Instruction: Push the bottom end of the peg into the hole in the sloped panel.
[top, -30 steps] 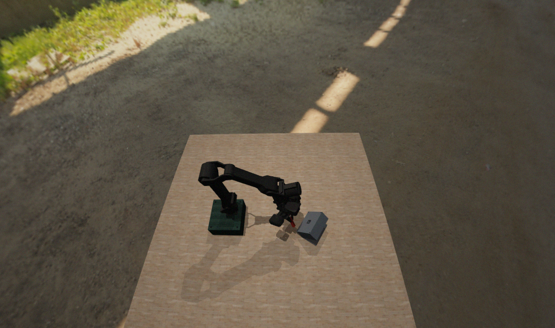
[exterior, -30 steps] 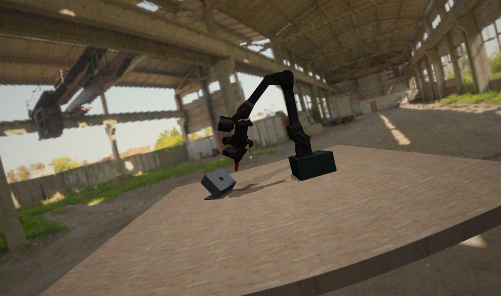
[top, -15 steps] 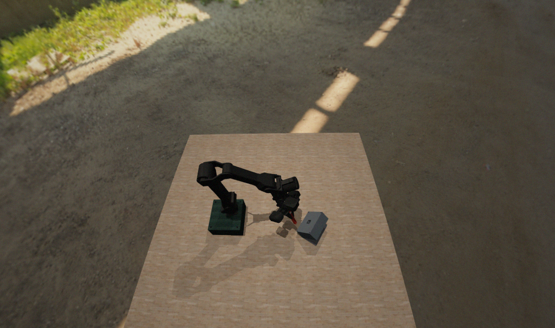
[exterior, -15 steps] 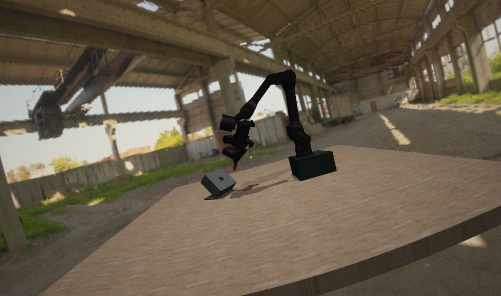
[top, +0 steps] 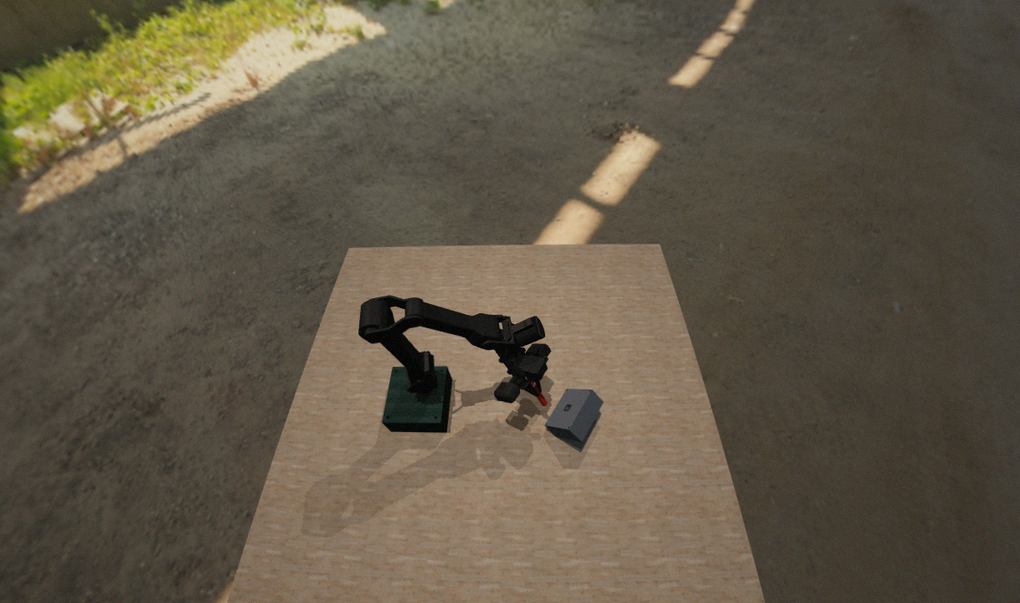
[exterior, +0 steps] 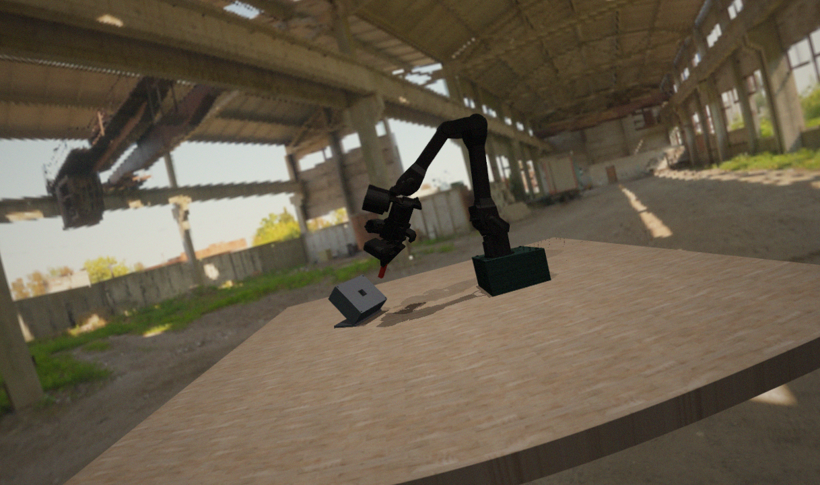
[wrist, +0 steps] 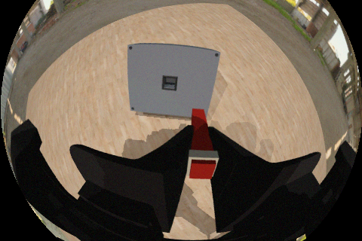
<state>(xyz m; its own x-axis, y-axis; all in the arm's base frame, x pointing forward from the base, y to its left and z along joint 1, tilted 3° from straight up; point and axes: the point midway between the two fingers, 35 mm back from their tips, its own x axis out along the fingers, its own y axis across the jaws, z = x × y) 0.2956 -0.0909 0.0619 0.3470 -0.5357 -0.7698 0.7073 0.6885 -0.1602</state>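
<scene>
The grey sloped panel lies 90 mm ahead of my gripper tip, 50 mm to the right of it and 80 mm below it. Also, from my gripper tip: red peg 10 mm behind, 10 mm to the left, 10 mm above.
</scene>
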